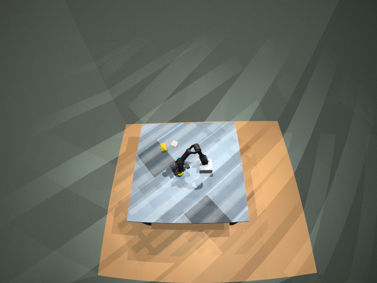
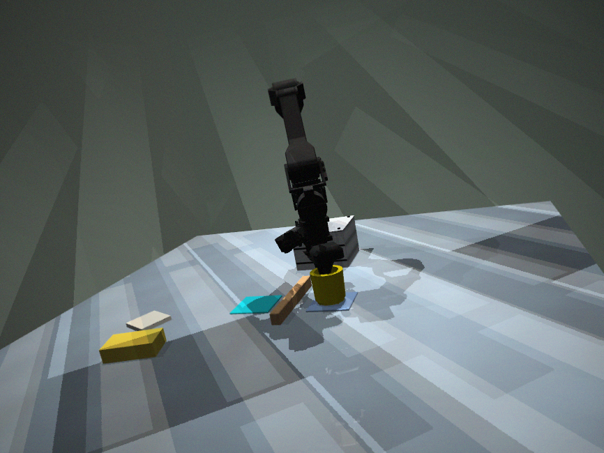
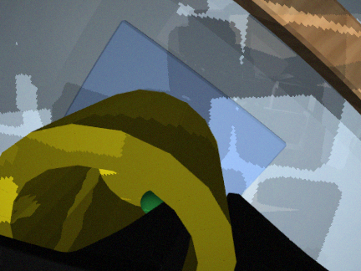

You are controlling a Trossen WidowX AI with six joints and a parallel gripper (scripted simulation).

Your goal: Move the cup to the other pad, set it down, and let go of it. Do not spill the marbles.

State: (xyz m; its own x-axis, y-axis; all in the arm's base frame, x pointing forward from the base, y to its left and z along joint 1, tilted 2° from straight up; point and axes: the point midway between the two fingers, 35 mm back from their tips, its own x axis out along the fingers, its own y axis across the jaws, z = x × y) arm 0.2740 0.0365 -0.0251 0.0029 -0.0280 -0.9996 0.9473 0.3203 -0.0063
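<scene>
Right now the orange marble is 3 cm ahead of my gripper tip, 1 cm to the left of it and 2 cm below it. Round my gripper tip: yellow cup (2 cm ahead, 1 cm to the left); then wooden bar (1 cm ahead, 8 cm to the right, 4 cm below); then green marble (2 cm ahead, 2 cm to the left, 2 cm below).
</scene>
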